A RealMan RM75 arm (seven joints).
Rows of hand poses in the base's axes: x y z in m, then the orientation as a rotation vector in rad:
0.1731 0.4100 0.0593 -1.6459 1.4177 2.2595
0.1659 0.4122 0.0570 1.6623 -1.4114 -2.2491
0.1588 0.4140 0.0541 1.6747 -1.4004 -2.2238
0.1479 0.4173 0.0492 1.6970 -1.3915 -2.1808
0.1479 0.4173 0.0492 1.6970 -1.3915 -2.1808
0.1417 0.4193 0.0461 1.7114 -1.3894 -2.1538
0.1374 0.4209 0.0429 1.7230 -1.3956 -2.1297
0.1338 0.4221 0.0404 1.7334 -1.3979 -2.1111
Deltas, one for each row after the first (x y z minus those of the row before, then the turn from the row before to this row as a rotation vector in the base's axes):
-0.0072 0.0022 -0.0023 -0.0086 -0.0037 0.0185
-0.0071 0.0018 -0.0029 -0.0109 -0.0069 0.0192
-0.0109 0.0033 -0.0049 -0.0201 -0.0152 0.0258
0.0000 0.0000 0.0000 0.0000 0.0000 0.0000
-0.0062 0.0020 -0.0031 -0.0131 -0.0109 0.0137
-0.0043 0.0016 -0.0032 -0.0137 -0.0108 0.0068
-0.0036 0.0012 -0.0025 -0.0096 -0.0089 0.0067

